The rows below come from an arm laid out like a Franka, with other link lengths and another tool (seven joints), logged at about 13 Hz.
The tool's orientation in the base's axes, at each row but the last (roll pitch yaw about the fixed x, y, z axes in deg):
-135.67, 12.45, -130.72
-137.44, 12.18, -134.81
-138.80, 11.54, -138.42
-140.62, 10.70, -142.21
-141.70, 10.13, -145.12
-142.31, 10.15, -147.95
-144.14, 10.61, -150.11
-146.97, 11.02, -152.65
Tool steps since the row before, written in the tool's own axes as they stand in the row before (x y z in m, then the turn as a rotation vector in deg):
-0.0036, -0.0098, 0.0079, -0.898, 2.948, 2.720
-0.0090, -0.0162, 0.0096, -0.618, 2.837, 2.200
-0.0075, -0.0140, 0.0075, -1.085, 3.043, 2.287
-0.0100, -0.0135, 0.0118, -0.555, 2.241, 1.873
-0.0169, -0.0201, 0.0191, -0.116, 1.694, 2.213
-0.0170, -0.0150, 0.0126, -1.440, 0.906, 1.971
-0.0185, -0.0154, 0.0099, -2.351, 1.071, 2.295
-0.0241, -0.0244, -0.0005, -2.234, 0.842, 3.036
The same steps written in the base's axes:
0.0116, -0.0057, 0.0019, 0.978, 1.455, -3.718
0.0187, -0.0073, 0.0057, 0.525, 1.382, -3.329
0.0152, -0.0072, 0.0050, 0.833, 1.786, -3.433
0.0188, -0.0081, 0.0013, 0.519, 1.090, -2.717
0.0298, -0.0129, 0.0005, 0.520, 0.311, -2.723
0.0247, -0.0076, 0.0022, 1.776, 0.536, -1.827
0.0247, -0.0069, 0.0044, 2.638, 0.967, -2.012
0.0280, -0.0083, 0.0181, 2.894, 0.428, -2.522

